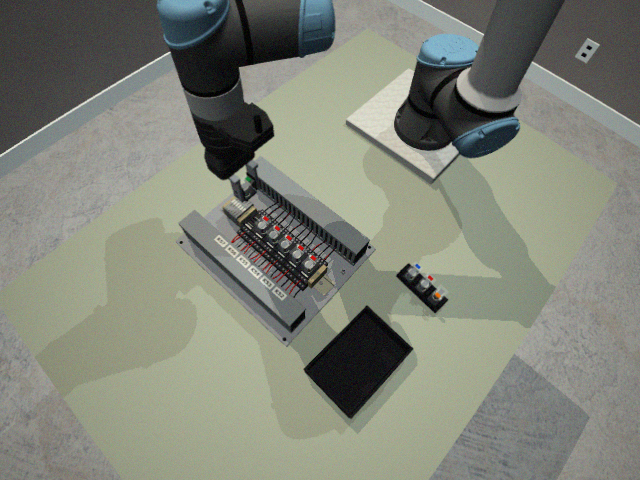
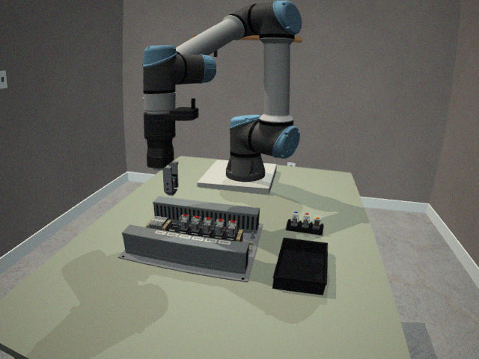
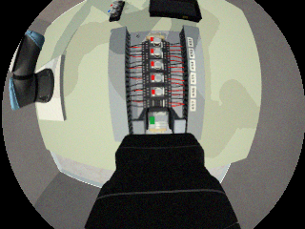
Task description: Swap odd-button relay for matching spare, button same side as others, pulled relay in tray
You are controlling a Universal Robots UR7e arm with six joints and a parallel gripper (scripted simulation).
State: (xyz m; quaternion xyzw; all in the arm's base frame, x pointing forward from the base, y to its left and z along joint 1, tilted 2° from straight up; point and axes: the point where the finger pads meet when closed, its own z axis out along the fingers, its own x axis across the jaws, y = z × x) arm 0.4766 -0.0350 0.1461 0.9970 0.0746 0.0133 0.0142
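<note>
Now: the black tray 340 mm to the left of my hand, 140 mm below it and 20 mm ahead of it. From my hand the other things lie so: green-button relay (10 mm below); then blue-button relay (290 mm to the left, 170 mm behind, 130 mm below); then black spare holder (320 mm to the left, 180 mm behind, 150 mm below).
</note>
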